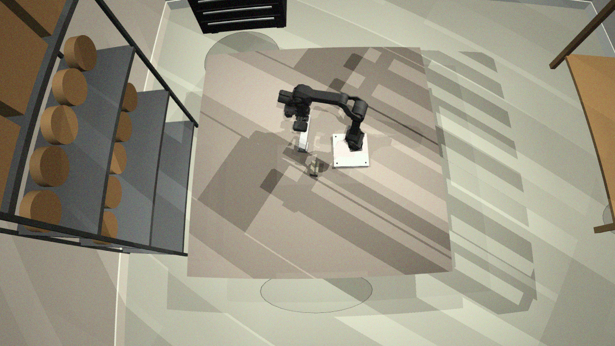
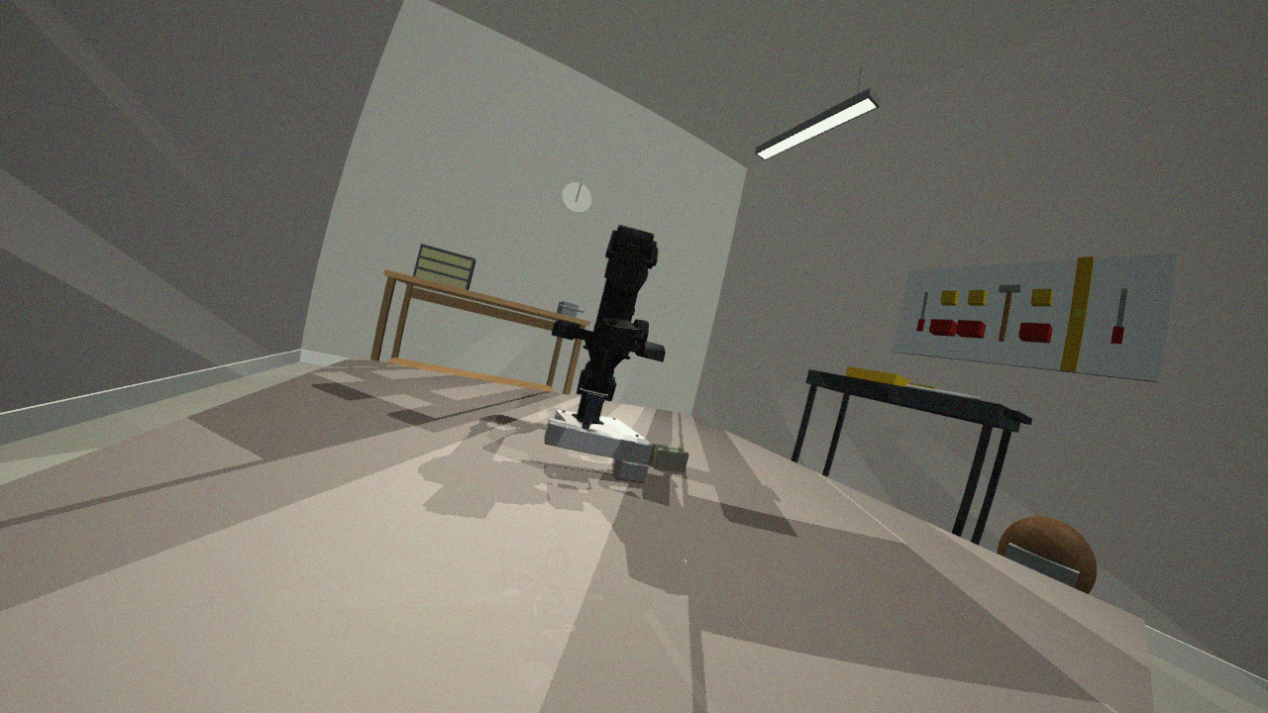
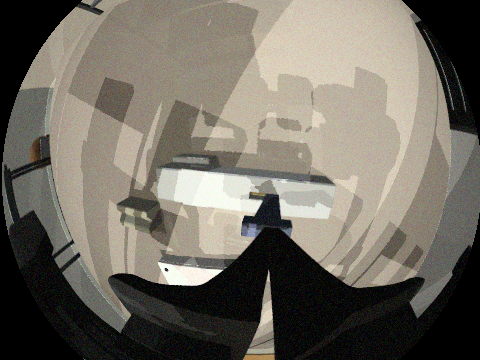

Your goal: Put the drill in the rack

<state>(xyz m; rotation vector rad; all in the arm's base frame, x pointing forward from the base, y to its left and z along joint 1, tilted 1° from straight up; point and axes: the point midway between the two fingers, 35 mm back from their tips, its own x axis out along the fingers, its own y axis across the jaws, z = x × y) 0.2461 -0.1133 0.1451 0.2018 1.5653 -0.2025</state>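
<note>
Now: the blue key 4 cm below my gripper tip. Also, from my gripper tip: dark grey rack: 3 cm behind, 21 cm to the left, 12 cm below; then drill: 1 cm ahead, 5 cm to the left, 9 cm below.
</note>
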